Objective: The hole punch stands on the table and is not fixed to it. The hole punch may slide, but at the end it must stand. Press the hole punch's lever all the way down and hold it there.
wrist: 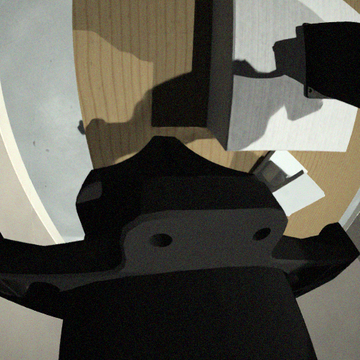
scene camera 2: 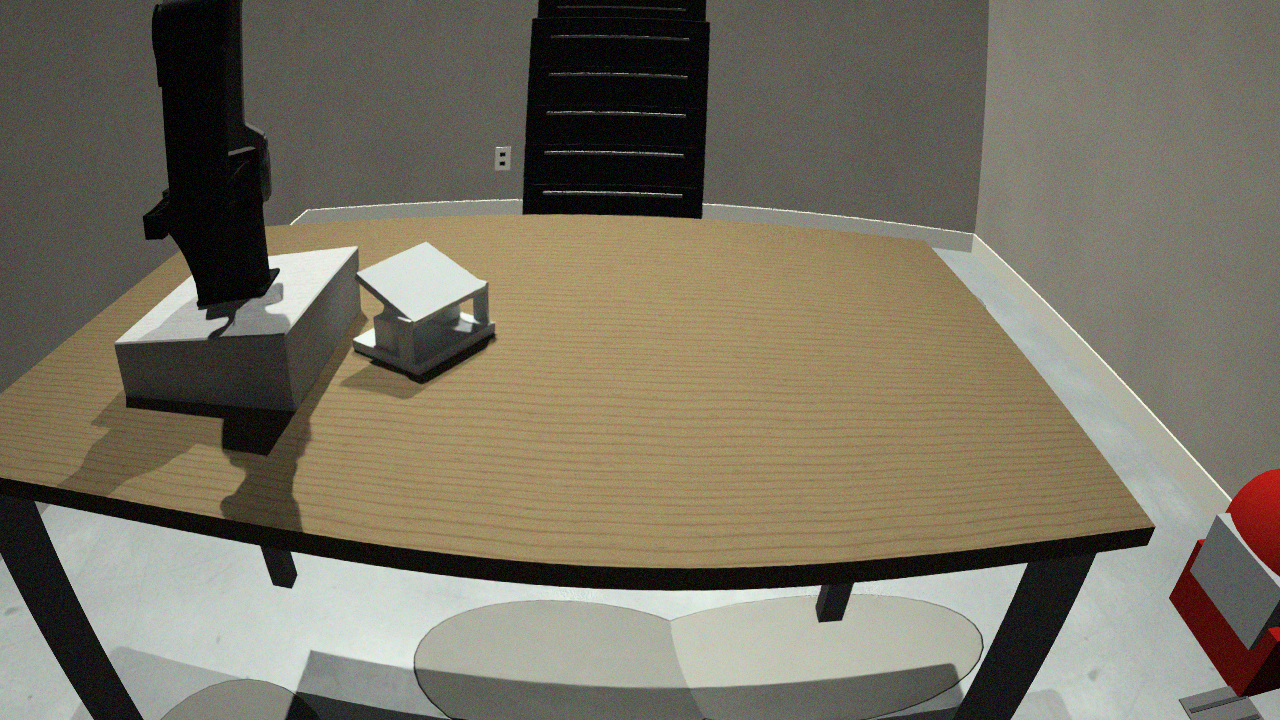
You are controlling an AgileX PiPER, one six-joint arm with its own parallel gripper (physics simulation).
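The white hole punch (scene camera 2: 393, 335) (wrist: 299, 194) stands upright on the table (scene camera 2: 716, 376), close beside the large white block that bears the arm. Its lever (scene camera 2: 424, 279), a flat white plate, is raised and slopes in the scene view. In the wrist view the punch is at the right, partly covered by the gripper. My gripper (wrist: 162, 150) is shut, its fingers together with no object seen between them. It is apart from the punch, off to the other side of the block's corner. In the scene view the fingertips cannot be made out against the dark arm.
The white block (scene camera 2: 210, 380) (wrist: 300, 136) under the arm's base stands just left of the punch in the scene view. A tall black slatted piece of furniture (scene camera 2: 615, 131) is behind the table. A red object (scene camera 2: 1257, 519) is off the table at the right.
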